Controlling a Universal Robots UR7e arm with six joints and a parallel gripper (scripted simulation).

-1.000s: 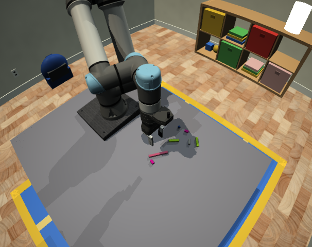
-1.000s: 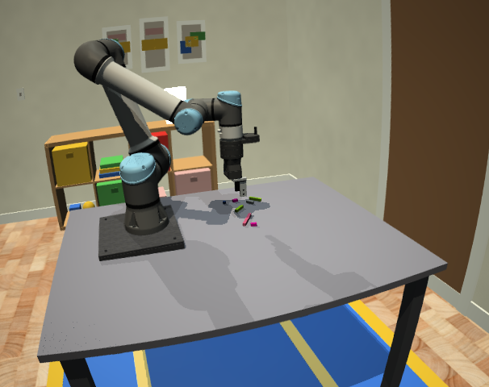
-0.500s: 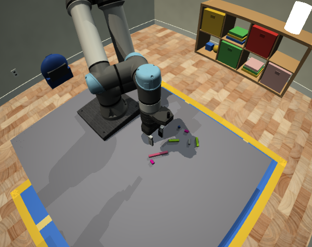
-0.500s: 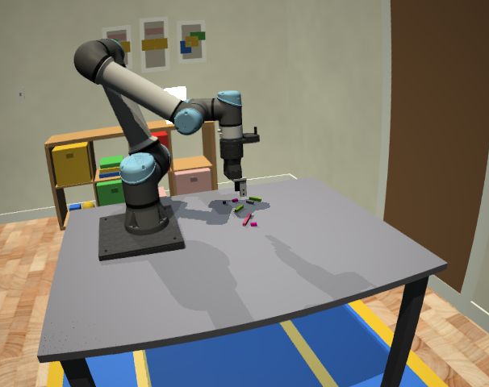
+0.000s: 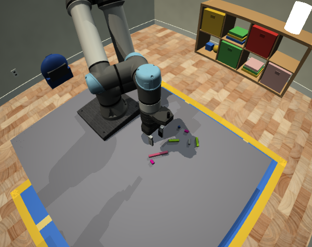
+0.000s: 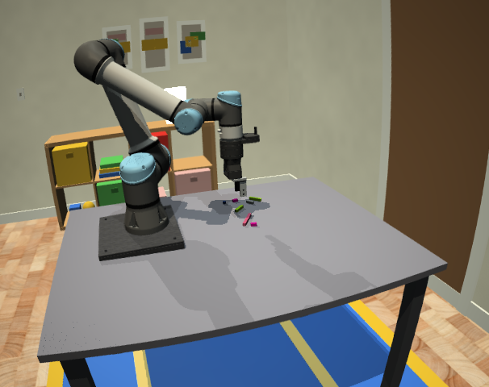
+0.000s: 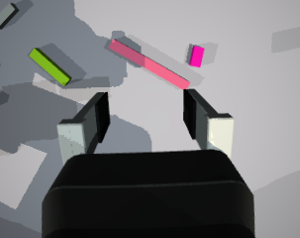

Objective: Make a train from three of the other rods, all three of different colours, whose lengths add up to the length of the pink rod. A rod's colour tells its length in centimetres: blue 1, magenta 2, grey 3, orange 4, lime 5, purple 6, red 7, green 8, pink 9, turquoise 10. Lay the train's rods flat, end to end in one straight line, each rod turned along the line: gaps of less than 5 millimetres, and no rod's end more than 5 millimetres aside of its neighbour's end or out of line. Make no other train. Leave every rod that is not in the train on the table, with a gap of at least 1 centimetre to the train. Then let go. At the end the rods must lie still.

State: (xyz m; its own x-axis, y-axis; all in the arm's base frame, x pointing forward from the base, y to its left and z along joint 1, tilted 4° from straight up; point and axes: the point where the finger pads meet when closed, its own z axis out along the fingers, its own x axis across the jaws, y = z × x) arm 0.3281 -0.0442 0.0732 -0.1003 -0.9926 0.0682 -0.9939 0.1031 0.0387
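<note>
The blue rod is 10 mm ahead of my hand, 180 mm to the left of it and 110 mm below it. From my hand the other things lie so: lime rod (130 mm ahead, 160 mm to the left, 110 mm below); then pink rod (20 mm ahead, 10 mm to the right, 110 mm below); then grey rod (100 mm ahead, 140 mm to the left, 110 mm below).
</note>
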